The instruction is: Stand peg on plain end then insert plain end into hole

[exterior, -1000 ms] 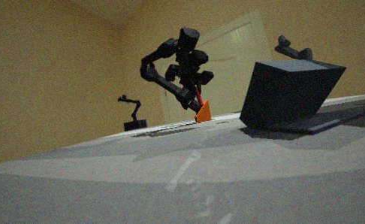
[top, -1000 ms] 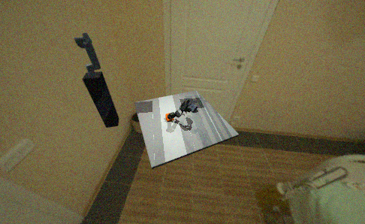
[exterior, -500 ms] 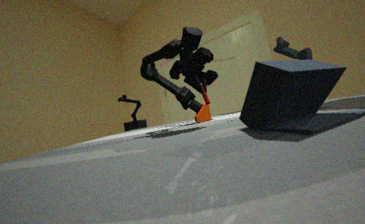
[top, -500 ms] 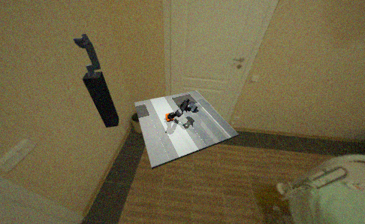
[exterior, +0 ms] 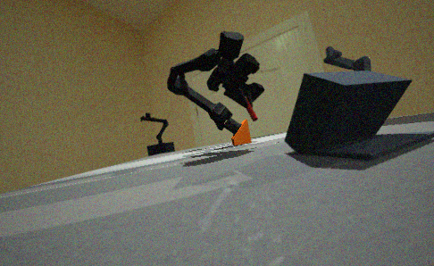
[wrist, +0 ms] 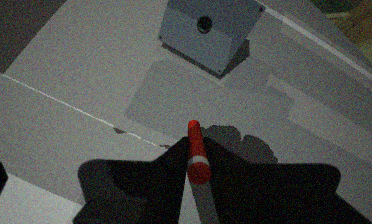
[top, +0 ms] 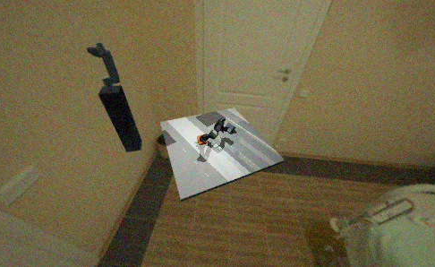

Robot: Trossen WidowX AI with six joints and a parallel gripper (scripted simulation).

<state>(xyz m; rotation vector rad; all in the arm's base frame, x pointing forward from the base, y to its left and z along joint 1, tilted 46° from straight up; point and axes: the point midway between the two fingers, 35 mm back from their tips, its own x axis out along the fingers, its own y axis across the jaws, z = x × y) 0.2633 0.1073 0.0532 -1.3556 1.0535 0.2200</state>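
Now: gripper tip 16 cm short of the sloped panel, 12 cm to the right of it and 6 cm above it. The rest, counted from my gripper tip: red peg 1 cm behind, 1 cm above.
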